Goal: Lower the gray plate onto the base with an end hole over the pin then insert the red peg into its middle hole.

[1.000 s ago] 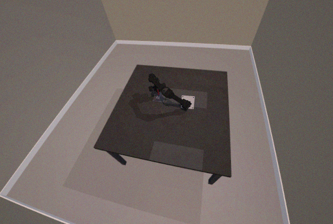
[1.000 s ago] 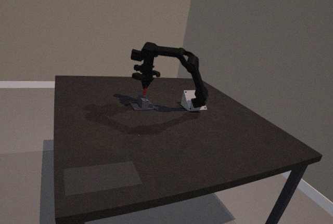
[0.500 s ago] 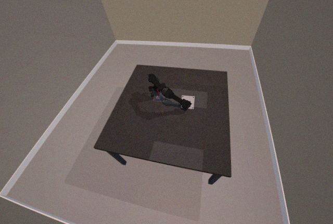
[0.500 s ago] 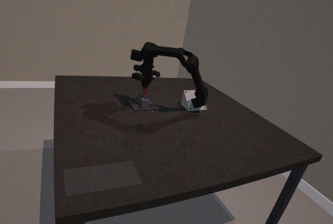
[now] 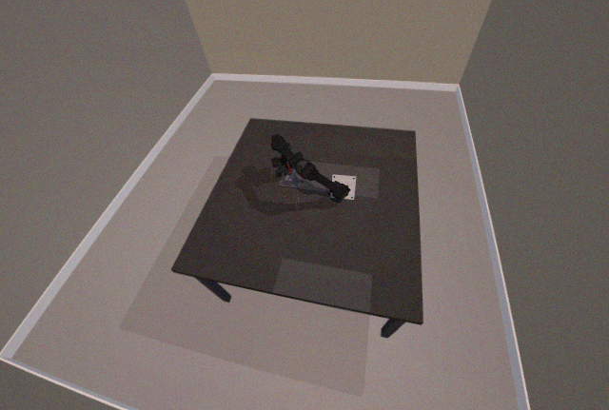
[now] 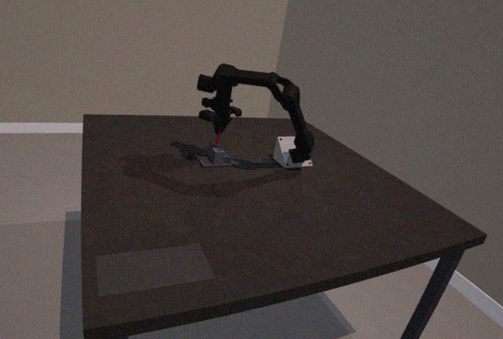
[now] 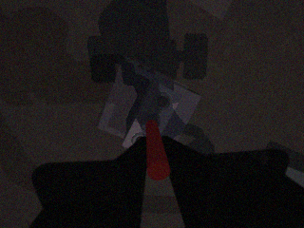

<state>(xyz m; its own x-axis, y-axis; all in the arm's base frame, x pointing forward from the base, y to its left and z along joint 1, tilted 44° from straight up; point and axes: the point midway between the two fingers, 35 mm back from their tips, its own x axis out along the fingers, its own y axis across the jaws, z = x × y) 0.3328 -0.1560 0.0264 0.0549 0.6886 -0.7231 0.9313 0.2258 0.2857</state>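
Now: gripper tip 7 cm above the gray plate. From my gripper tip the other things lie so: flat gray base 10 cm below, 2 cm to the left; red peg right at my gripper tip.
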